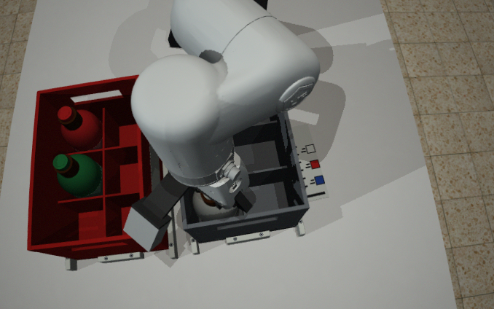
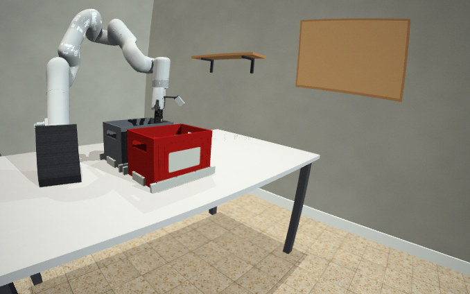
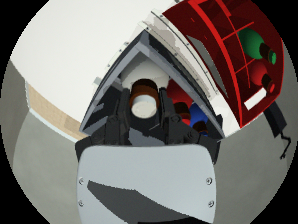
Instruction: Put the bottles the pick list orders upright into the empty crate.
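Right now my hand is 70 mm above the white-label bottle. Also, from my hand: grey crate (100 mm below, 90 mm behind, 20 mm to the left); then pick list (180 mm below, 160 mm to the left, 110 mm behind); then blue bottle (170 mm behind, 90 mm below, 40 mm to the right).
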